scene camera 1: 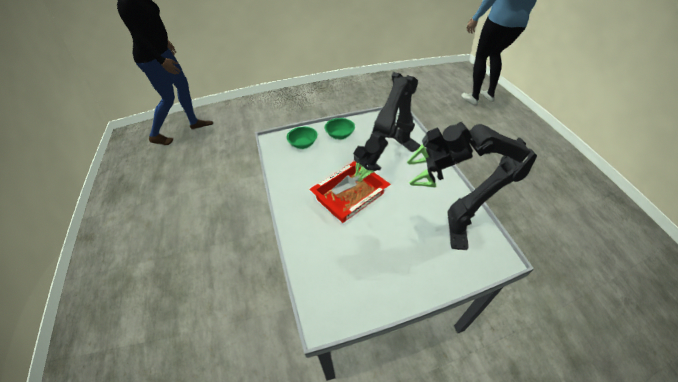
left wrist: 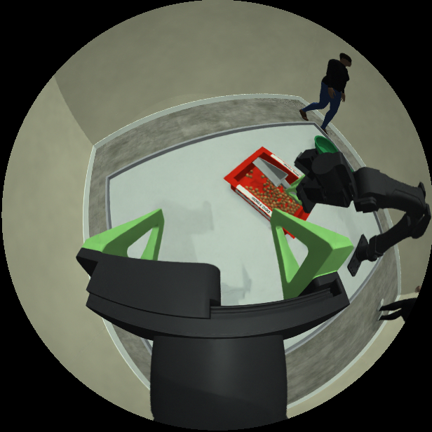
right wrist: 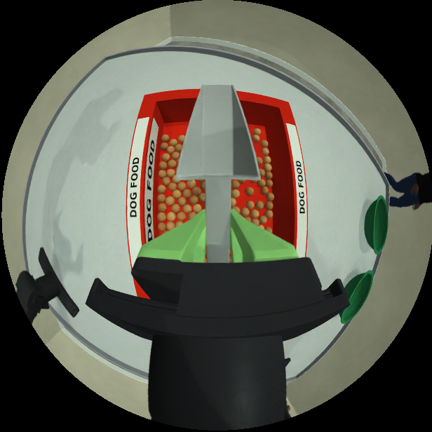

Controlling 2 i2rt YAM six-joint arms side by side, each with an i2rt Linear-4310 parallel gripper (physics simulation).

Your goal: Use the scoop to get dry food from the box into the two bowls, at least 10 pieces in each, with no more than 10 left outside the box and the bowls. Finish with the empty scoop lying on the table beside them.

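Frame: origin at the left arm's base, x up, y back, z right, level; millimetres.
Where they show: left gripper, fingertip midpoint: (scene camera 1: 408, 173); right gripper, fingertip midpoint: (scene camera 1: 357, 179); left arm's base at its link origin: (scene camera 1: 457, 229); right arm's base at its link origin: (scene camera 1: 403, 139).
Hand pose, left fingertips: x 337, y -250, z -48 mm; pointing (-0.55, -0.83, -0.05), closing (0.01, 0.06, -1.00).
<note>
Things, the pixels of their top centre, and the offset from my left fingertips. "*": a spot on its surface instead. Level surfaces: height alone.
- grey scoop at its top centre: (scene camera 1: 350, 180) dx -223, dy -207, dz +167 mm
- red dog food box at a spot on its surface: (scene camera 1: 329, 207) * dx -316, dy -287, dz +89 mm
- bowl at its top centre: (scene camera 1: 302, 135) dx -284, dy -499, dz +518 mm
- white table at its surface level: dx -337 mm
The grey scoop (scene camera 1: 345, 185) (left wrist: 272, 171) (right wrist: 215, 135) is over the red dog food box (scene camera 1: 329, 207) (left wrist: 231, 178) (right wrist: 280, 107); no food shows in it. My right gripper (scene camera 1: 361, 172) (left wrist: 287, 189) (right wrist: 217, 215) is shut on the scoop's handle, above the box. Many brown food pieces (scene camera 1: 356, 196) (left wrist: 270, 195) (right wrist: 181, 204) lie on the box's floor. Two green bowls stand at the table's far side: one bowl (scene camera 1: 302, 137), and beside it another (scene camera 1: 340, 128). Both bowls also show at the right of the right wrist view; no food is discernible in them. My left gripper (scene camera 1: 419, 170) (left wrist: 216, 214) is open and empty, right of the box.
The white table (scene camera 1: 400, 295) has a raised grey rim. The left arm (scene camera 1: 500, 170) stands at the table's right side in scene camera 1, with the right arm (scene camera 1: 392, 110) farther back. Two people stand on the floor beyond the table.
</note>
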